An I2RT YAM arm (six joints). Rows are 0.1 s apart.
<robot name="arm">
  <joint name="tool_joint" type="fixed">
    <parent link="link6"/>
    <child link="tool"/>
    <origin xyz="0 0 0" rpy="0 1.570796 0"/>
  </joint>
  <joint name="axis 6" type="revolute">
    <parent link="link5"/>
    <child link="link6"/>
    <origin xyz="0.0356 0 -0.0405" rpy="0 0 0"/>
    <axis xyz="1 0 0"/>
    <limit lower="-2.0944" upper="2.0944"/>
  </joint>
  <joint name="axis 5" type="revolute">
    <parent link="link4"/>
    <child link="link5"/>
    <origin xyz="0.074 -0.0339 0.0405" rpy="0 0 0"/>
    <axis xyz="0 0 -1"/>
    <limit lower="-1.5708" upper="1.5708"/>
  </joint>
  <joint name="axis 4" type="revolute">
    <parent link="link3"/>
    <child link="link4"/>
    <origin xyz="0.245 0.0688 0.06" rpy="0 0 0"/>
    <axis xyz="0 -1 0"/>
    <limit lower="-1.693" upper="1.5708"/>
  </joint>
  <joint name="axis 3" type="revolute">
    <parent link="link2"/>
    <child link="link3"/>
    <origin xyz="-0.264 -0.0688 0" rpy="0 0 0"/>
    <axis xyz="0 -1 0"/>
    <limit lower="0" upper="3.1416"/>
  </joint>
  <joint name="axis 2" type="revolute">
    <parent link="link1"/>
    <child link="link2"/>
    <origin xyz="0.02 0.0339 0.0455" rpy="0 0 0"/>
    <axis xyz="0 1 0"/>
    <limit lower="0" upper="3.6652"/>
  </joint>
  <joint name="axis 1" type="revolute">
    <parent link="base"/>
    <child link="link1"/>
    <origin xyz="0 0 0.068" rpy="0 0 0"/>
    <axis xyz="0 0 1"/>
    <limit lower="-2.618" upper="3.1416"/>
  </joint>
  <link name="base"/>
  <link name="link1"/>
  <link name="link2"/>
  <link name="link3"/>
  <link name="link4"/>
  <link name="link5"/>
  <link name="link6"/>
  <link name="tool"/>
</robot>
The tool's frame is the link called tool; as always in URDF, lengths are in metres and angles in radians.
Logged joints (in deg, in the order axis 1, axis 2, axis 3, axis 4, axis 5, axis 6), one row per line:
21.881 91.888 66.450 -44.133 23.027 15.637
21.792 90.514 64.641 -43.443 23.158 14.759
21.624 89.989 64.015 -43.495 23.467 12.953
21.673 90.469 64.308 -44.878 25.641 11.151
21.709 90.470 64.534 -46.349 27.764 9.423
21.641 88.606 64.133 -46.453 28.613 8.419
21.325 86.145 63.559 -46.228 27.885 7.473
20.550 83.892 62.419 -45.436 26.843 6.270
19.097 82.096 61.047 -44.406 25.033 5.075
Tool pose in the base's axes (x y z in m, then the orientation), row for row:
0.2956 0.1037 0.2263 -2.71 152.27 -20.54
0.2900 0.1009 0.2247 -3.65 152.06 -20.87
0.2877 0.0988 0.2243 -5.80 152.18 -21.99
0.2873 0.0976 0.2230 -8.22 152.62 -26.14
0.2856 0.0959 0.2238 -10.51 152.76 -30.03
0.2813 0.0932 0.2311 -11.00 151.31 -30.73
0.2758 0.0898 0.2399 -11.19 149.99 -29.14
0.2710 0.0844 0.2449 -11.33 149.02 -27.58
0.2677 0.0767 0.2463 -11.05 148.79 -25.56
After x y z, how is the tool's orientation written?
As a rotation vector, in degrees.
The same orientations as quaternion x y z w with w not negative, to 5 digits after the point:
-0.01717 0.96483 -0.13015 0.22773
-0.02314 0.96412 -0.13232 0.22895
-0.03672 0.96342 -0.13921 0.22606
-0.05176 0.96104 -0.16460 0.21592
-0.06589 0.95767 -0.18826 0.20759
-0.06935 0.95396 -0.19374 0.21823
-0.07105 0.95238 -0.18503 0.23172
-0.07233 0.95138 -0.17608 0.24215
-0.07073 0.95242 -0.16361 0.24722

